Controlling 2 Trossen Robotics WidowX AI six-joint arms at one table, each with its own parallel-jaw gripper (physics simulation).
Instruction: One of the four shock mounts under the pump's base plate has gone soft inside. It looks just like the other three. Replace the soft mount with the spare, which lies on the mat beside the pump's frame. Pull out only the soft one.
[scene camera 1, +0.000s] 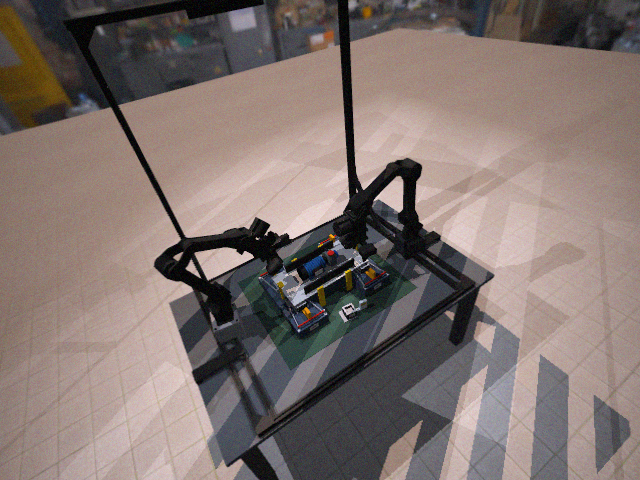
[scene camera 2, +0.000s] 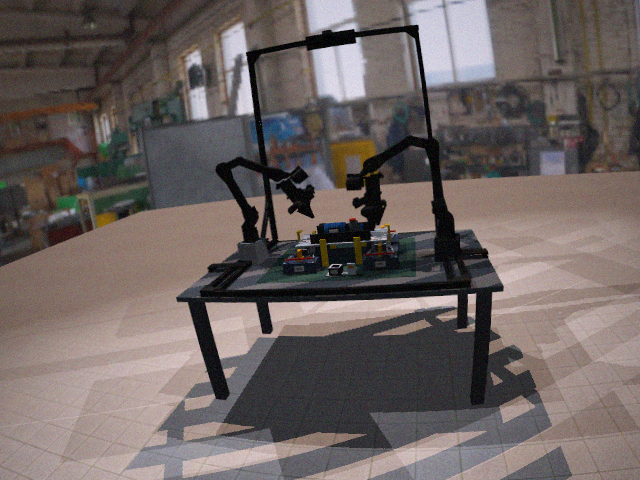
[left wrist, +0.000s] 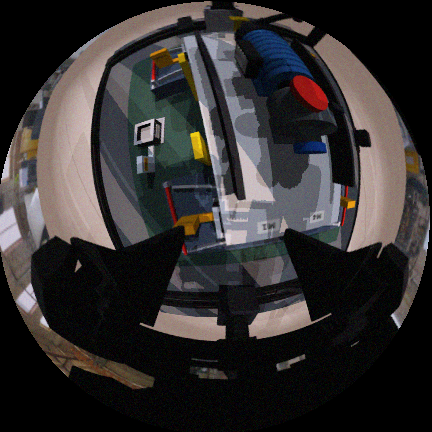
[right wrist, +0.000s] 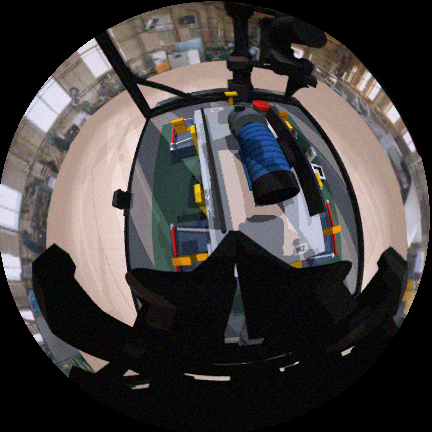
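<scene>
The blue pump lies on the pale base plate. Orange tabs stick out at the corners; the mount bodies under the plate are hidden. On the green mat stand a white square holder and a small grey block, probably the spare. My left gripper is open and empty above the plate's right end, near labels M1 and M4. My right gripper is shut, empty, above the left end.
Yellow posts stand along the plate's long sides. Dark rails run along the plate beside the pump. The pump's red cap stands high. A black overhead frame rises behind the table.
</scene>
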